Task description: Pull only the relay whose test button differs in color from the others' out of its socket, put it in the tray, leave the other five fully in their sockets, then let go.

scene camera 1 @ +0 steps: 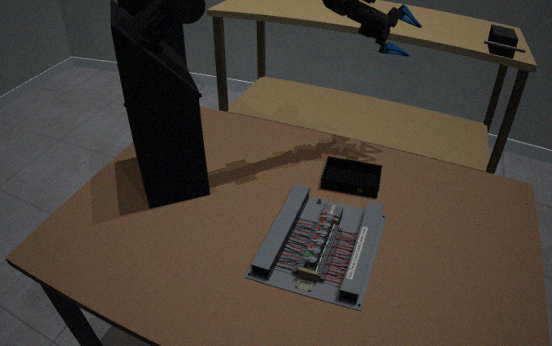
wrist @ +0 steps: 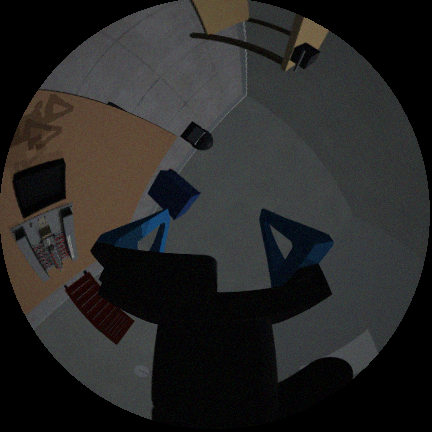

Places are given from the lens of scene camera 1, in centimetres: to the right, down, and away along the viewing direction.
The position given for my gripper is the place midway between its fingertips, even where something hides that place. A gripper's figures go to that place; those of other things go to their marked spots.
my gripper [scene camera 1: 415,41]: 39, -37, 108
grey panel [scene camera 1: 327,291]: 11, 26, 88
